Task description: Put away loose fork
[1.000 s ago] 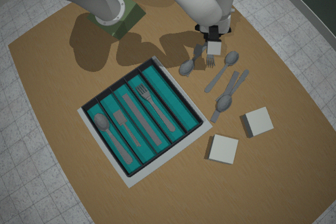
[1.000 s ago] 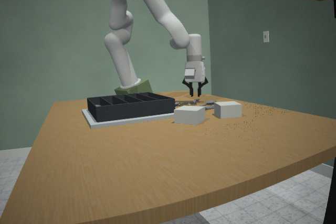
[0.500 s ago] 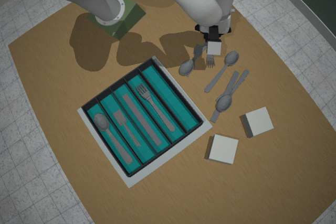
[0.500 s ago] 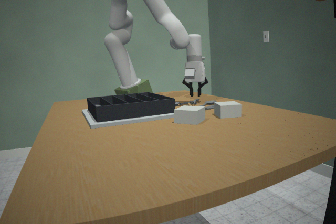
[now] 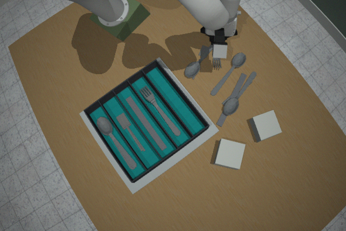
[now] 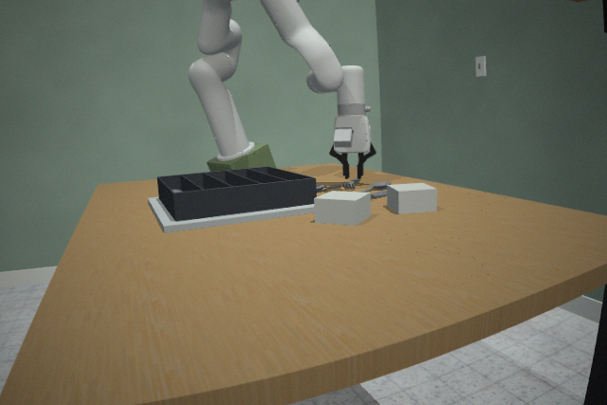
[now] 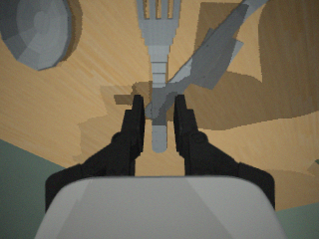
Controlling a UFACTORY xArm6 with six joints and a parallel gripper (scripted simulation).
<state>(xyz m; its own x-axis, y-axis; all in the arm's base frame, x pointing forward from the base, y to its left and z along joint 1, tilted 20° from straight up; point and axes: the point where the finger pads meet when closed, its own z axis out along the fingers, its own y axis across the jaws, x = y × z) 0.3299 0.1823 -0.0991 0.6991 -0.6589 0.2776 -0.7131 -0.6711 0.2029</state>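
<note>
Now: hand 38 cm to the left of the tray, 5 cm short of it and 1 cm below it.
</note>
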